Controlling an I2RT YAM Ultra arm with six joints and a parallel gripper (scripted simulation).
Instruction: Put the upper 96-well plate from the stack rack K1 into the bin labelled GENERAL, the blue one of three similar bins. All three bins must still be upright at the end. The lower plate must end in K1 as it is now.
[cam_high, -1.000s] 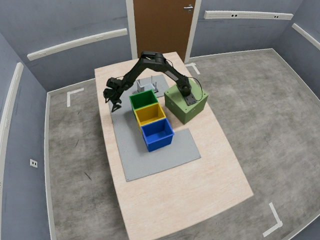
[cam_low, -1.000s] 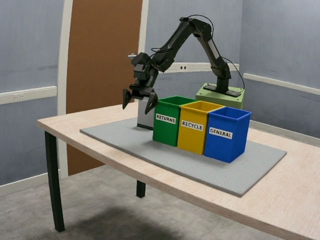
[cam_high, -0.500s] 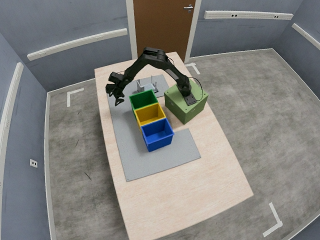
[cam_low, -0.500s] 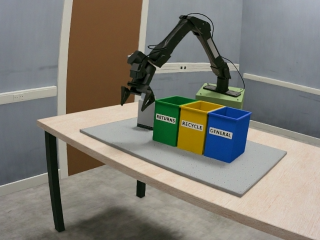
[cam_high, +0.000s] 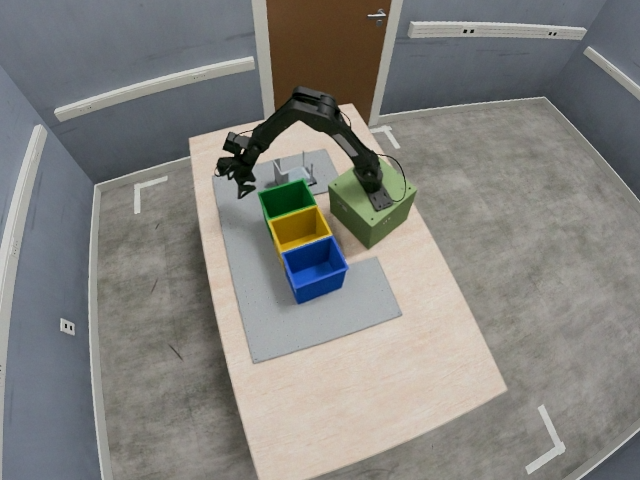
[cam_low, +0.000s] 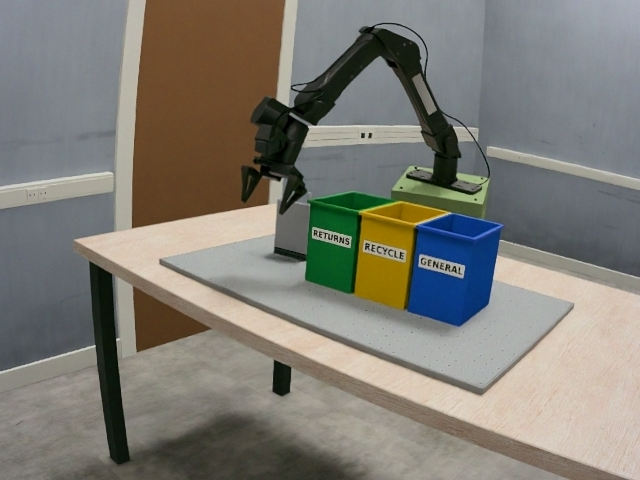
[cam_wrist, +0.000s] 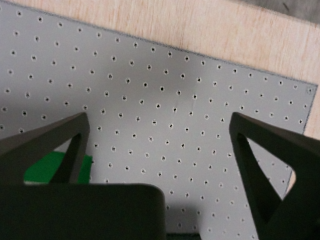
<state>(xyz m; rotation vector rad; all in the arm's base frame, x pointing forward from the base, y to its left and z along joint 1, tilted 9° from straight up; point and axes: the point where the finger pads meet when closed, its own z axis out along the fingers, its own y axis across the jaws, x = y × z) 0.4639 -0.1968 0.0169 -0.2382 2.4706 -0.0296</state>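
My gripper is now 250 mm past the clear 96-well plate, 70 mm to the left of it and 130 mm above it. From my hand the other things lie so: blue general bin: 170 mm behind, 390 mm to the left, 80 mm below; yellow recycle bin: 170 mm behind, 260 mm to the left, 80 mm below; green returns bin: 160 mm behind, 130 mm to the left, 80 mm below.
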